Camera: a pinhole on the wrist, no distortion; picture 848 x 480 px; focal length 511.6 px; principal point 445.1 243.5 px. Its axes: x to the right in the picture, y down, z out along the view. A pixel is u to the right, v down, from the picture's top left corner.
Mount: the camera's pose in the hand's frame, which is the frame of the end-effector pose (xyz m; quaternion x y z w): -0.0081 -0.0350 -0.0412 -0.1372 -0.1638 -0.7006 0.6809
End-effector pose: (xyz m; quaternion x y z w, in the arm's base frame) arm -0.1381 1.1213 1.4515 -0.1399 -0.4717 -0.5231 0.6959
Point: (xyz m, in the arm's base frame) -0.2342 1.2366 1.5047
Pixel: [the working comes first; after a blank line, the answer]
In the camera's frame: 0.0680 -0.0105 0.1862

631.9 214.6
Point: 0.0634 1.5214 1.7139
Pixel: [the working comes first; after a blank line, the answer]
In the camera's frame: -0.2654 -0.0119 0.5060

176.8 231.4
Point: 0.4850 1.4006 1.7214
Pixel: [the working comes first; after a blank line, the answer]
In the camera's frame: -0.6767 0.0507 0.3671

outside the picture
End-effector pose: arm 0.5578 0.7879 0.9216 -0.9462 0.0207 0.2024 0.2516
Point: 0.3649 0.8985 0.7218
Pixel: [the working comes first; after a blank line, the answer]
In the camera's frame: 0.0840 -0.0705 0.3223

578.5 131.6
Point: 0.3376 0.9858 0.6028
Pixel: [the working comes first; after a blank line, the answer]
In the camera's frame: 0.1591 -0.0367 0.4478

626.9 201.6
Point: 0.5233 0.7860 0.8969
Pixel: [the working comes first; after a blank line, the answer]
In the camera's frame: -0.0176 -0.0118 0.0886

343.6 175.1
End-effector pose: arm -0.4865 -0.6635 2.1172 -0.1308 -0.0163 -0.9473 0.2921
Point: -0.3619 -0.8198 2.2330
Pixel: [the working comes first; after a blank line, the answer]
In the camera's frame: -0.1399 0.0273 0.2452

153.2 300.5
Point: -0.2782 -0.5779 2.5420
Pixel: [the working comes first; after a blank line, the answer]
In the camera's frame: 0.1598 -0.0745 0.4918

611.4 166.0
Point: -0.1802 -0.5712 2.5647
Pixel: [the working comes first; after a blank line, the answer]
In the camera's frame: 0.1379 -0.1492 0.5559

572.0 106.2
